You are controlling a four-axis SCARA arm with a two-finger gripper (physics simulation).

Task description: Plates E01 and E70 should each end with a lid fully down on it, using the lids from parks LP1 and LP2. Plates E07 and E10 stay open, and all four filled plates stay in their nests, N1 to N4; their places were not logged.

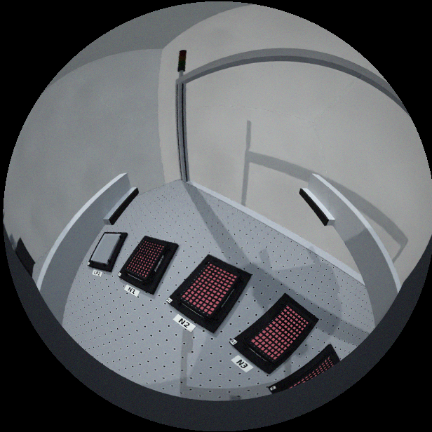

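My gripper (pixel 218 176) is open, its two fingers wide apart with no thing between them, above the table. A plate with red wells (pixel 145 260) sits in the black nest N1 (pixel 169 252). A second red-welled plate (pixel 212 291) sits in nest N2 (pixel 242 274), and a third (pixel 281 332) in nest N3 (pixel 308 318). A fourth red-welled plate (pixel 315 372) shows in part at the lower right edge. These plates show no lid. A pale lid (pixel 107 248) lies on its black park, labelled LP1 or LP2, at the left. The plates' own names are too small to read.
The perforated table (pixel 220 350) carries printed labels N1 (pixel 131 290), N2 (pixel 184 323) and N3 (pixel 242 363). A raised border runs along its far edge. A frame post (pixel 182 130) with a signal light (pixel 182 60) stands at the far corner. Shadows cross the table and wall.
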